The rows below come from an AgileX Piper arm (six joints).
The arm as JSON. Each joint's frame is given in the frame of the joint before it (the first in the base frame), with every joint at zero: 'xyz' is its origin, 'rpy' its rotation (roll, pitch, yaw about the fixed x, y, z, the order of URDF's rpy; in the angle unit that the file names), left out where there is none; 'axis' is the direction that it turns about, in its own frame. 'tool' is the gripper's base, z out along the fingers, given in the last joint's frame.
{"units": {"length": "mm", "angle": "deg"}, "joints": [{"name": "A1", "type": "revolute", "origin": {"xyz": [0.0, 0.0, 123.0], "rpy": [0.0, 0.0, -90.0]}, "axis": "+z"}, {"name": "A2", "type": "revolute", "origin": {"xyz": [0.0, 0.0, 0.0], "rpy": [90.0, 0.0, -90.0]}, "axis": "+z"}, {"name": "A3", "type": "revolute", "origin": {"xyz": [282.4, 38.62, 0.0], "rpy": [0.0, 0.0, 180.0]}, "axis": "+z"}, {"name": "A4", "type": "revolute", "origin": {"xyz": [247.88, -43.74, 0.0], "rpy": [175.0, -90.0, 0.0]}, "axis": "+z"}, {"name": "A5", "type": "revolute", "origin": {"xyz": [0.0, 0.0, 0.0], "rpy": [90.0, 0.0, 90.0]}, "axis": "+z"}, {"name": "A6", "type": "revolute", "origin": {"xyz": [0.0, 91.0, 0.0], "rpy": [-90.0, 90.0, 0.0]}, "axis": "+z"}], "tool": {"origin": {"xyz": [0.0, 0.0, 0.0], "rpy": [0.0, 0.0, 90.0]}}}
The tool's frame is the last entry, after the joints.
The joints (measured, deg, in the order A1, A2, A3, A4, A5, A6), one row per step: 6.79 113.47 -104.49 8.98 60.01 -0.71; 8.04 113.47 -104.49 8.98 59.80 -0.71; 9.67 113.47 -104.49 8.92 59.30 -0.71; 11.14 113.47 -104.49 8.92 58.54 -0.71; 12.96 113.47 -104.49 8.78 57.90 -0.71; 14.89 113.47 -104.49 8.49 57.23 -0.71; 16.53 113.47 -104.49 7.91 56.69 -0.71; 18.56 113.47 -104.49 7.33 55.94 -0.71; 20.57 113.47 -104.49 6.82 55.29 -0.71; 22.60 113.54 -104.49 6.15 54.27 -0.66; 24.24 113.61 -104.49 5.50 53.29 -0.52; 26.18 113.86 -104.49 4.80 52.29 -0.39; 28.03 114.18 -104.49 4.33 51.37 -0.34; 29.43 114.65 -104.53 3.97 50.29 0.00
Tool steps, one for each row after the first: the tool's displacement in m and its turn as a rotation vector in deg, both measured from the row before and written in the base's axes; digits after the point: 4 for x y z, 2 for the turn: -0.0012 0.0095 0.0001 0.02 -0.21 1.22; -0.0015 0.0123 0.0003 0.01 -0.50 1.56; -0.0013 0.0112 0.0005 0.13 -0.74 1.35; -0.0024 0.0136 0.0004 -0.01 -0.65 1.73; -0.0030 0.0142 0.0004 -0.13 -0.71 1.85; -0.0028 0.0115 0.0003 -0.42 -0.67 1.60; -0.0039 0.0144 0.0005 -0.33 -0.89 1.97; -0.0045 0.0142 0.0004 -0.27 -0.78 1.97; -0.0043 0.0143 0.0002 -0.26 -1.11 1.92; -0.0035 0.0115 0.0002 -0.18 -1.05 1.47; -0.0044 0.0137 -0.0012 -0.26 -0.94 1.79; -0.0046 0.0133 -0.0018 -0.13 -0.73 1.77; -0.0027 0.0106 -0.0026 0.15 -0.63 1.07
